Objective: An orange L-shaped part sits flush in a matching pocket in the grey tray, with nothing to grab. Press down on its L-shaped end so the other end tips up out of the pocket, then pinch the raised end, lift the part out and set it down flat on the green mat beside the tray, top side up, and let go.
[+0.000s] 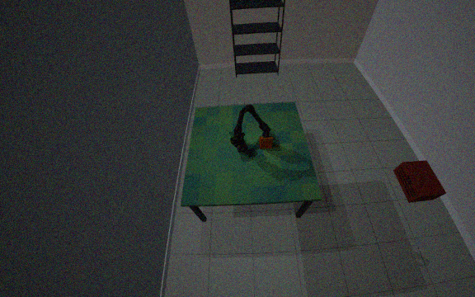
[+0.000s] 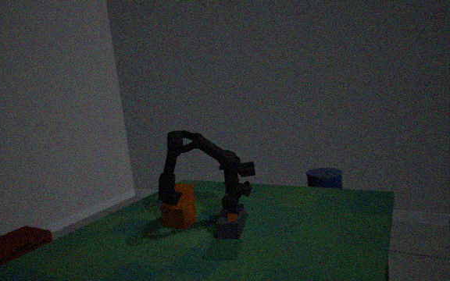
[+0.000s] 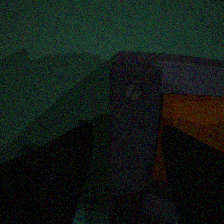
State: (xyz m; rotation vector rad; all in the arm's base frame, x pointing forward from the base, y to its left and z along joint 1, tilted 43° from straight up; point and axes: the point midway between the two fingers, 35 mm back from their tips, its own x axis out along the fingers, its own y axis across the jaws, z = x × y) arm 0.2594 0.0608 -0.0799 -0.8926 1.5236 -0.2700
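Now: the orange L-shaped part 2 cm ahead of my gripper tip and 6 cm to the right of it.
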